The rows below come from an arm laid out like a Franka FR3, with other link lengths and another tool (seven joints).
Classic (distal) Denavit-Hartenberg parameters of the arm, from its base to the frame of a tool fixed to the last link. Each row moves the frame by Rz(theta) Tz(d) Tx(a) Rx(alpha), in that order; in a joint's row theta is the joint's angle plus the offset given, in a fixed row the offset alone. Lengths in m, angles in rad.
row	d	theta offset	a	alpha
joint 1	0.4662	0	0	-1.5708
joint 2	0	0	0	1.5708
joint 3	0.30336	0	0.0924	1.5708
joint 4	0	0	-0.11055	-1.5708
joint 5	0.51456	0	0	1.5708
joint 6	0	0	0.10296	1.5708
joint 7	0.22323	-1.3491	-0.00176	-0.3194
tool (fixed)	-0.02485	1.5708	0	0
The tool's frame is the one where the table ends.
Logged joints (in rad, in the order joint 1, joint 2, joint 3, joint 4, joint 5, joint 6, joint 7), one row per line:
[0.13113, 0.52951, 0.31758, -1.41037, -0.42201, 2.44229, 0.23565]
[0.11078, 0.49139, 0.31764, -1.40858, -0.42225, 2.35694, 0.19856]
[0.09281, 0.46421, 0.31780, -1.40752, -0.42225, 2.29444, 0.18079]
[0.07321, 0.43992, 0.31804, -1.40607, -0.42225, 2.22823, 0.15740]
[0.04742, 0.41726, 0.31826, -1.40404, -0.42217, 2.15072, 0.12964]
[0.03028, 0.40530, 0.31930, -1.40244, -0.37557, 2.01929, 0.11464]
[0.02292, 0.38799, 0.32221, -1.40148, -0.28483, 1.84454, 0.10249]
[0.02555, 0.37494, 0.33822, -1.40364, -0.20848, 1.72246, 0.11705]
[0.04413, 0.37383, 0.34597, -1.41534, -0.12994, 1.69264, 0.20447]
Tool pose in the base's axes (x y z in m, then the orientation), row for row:
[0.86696, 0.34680, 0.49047, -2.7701, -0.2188, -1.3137]
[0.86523, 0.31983, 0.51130, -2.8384, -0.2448, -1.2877]
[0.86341, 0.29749, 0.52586, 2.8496, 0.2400, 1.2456]
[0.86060, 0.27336, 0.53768, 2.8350, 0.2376, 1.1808]
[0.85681, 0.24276, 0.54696, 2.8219, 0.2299, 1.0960]
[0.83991, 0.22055, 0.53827, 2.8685, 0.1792, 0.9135]
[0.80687, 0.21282, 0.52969, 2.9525, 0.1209, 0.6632]
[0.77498, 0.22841, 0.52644, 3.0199, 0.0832, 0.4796]
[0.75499, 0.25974, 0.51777, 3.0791, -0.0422, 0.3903]
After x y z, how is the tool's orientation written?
As a rotation vector, in radians.
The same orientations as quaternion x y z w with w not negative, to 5 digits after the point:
[-0.90073, -0.07115, -0.42716, 0.03398]
[-0.90784, -0.07830, -0.41186, 0.00758]
[0.91351, 0.07694, 0.39931, 0.01120]
[0.91995, 0.07710, 0.38316, 0.03066]
[0.92819, 0.07562, 0.36050, 0.05278]
[0.94928, 0.05930, 0.30231, 0.06287]
[0.97335, 0.03986, 0.21864, 0.05652]
[0.98641, 0.02718, 0.15666, 0.04135]
[0.99180, -0.01359, 0.12572, 0.01878]

